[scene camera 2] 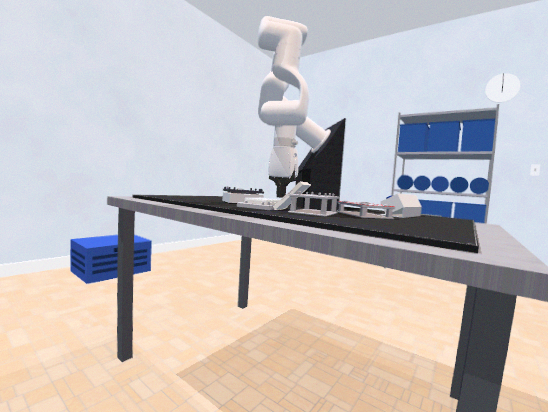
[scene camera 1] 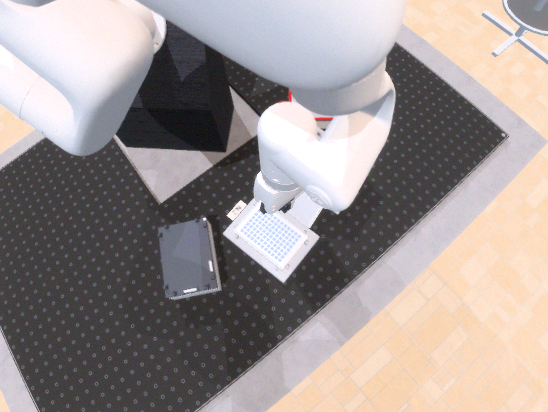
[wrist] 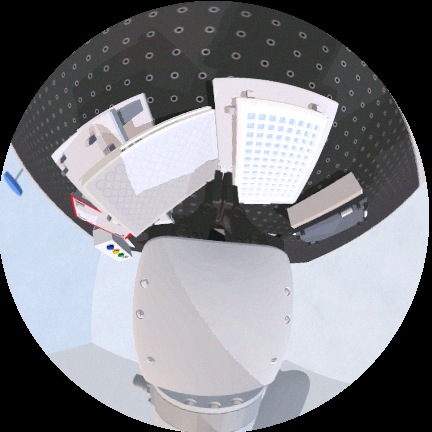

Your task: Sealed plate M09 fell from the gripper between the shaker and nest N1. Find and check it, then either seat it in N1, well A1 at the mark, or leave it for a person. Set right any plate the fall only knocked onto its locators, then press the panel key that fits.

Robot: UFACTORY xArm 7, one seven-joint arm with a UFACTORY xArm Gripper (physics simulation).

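Note:
My gripper is shut and empty, pointing down beside a tilted white sealed plate. In scene camera 2 this plate's low edge is toward the nest marked N2 and its high edge leans at the raised nest. Its edge marking is unreadable now. A white plate with blue wells lies on nest N2; I cannot tell whether it sits level in its locators. Fingertip contact with the tilted plate is unclear.
A dark grey device stands beyond nest N2. A red-outlined nest and a key panel with blue, yellow and green keys are on the other side. The arm partly hides this side in scene camera 1.

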